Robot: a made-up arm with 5 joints.
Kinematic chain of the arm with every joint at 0, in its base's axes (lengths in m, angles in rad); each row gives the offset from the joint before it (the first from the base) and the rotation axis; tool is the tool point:
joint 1: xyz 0 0 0.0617 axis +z
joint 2: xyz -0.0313 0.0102 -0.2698 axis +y
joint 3: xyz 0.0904 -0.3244 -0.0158 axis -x
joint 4: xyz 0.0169 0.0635 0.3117 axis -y
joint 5: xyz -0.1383 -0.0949 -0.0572 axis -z
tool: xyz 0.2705 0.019 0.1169
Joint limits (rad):
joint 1: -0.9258..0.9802
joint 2: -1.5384..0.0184
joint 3: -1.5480..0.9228
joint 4: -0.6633..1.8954
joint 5: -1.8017..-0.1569
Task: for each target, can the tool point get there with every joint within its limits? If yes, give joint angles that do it. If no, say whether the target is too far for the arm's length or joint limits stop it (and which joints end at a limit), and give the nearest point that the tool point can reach.
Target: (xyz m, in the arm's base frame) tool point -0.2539 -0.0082 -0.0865
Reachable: yes | joints -0.0052 -1.2909 0.3117 0.7951 -1.0215
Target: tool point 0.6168 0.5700 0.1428
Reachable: no: joint limits stop it (at a limit: joint 1, joint 2, joint 5) | nearest point 0.3019 0.0623 0.0860 | short by 0.600 m
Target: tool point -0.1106 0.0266 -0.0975
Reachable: yes | joints -0.0401 -0.9858 0.5679 1.6042 -0.9976
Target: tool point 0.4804 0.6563 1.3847
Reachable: no: too far | nearest point 0.2823 -0.0100 0.2023 | short by 1.372 m
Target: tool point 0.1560 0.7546 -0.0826
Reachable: no: joint limits stop it (at a limit: joint 1, joint 4, joint 5) | nearest point -0.0401 0.3166 -0.1436 | short by 0.484 m
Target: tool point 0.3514 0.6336 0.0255
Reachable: no: joint limits stop it (at a limit: joint 1, joint 4, joint 5) | nearest point 0.0577 0.2476 -0.0913 | short by 0.499 m
